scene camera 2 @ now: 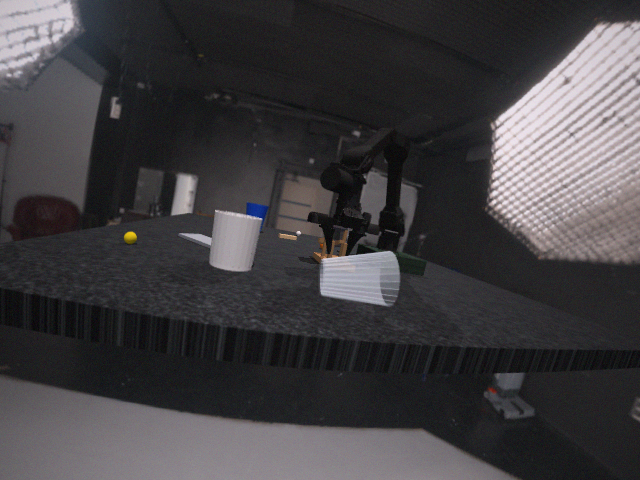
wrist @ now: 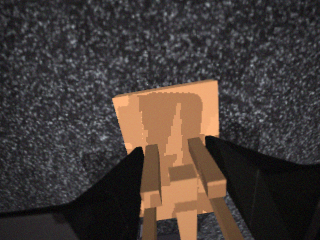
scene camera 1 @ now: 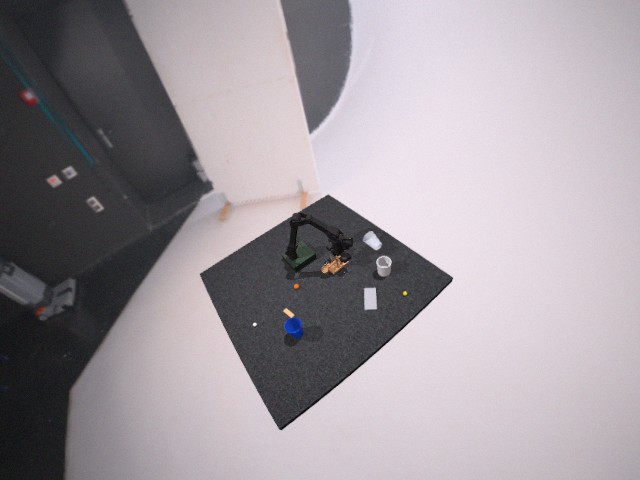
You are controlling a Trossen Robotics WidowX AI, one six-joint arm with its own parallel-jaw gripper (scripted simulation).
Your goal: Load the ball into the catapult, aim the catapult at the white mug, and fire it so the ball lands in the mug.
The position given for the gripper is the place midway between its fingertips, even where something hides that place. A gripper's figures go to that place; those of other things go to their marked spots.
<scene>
The gripper (scene camera 2: 337, 255) is 0.74 m from the lens. A white mug (scene camera 2: 235, 236) is 0.51 m from the lens. A translucent cup (scene camera 2: 373, 278) is 0.44 m from the lens. The marked spots on the white mug and the translucent cup are 0.25 m apart.
</scene>
